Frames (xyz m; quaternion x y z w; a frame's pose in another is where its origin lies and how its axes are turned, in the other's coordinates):
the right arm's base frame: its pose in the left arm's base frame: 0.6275 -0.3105 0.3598 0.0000 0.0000 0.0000 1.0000
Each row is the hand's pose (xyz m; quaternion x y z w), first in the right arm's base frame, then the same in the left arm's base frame.
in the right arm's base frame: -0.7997 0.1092 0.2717 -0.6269 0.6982 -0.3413 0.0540
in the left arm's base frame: -0.1722 -0.2013 0.6315 -0.6269 0.6982 -0.3413 0.0540
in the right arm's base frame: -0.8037 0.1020 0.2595 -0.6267 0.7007 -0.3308 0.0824
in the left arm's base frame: -0.1762 -0.2085 0.6193 -0.6267 0.7007 -0.3308 0.0824
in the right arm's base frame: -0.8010 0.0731 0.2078 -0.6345 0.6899 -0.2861 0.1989
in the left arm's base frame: -0.1735 -0.2374 0.5676 -0.6345 0.6899 -0.2861 0.1989
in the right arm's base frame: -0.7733 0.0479 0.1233 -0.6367 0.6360 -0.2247 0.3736
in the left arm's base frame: -0.1458 -0.2626 0.4831 -0.6367 0.6360 -0.2247 0.3736
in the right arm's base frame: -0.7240 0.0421 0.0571 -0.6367 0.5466 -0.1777 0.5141
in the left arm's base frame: -0.0965 -0.2684 0.4169 -0.6367 0.5466 -0.1777 0.5141
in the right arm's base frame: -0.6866 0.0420 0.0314 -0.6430 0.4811 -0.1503 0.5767
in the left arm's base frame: -0.0591 -0.2685 0.3912 -0.6430 0.4811 -0.1503 0.5767
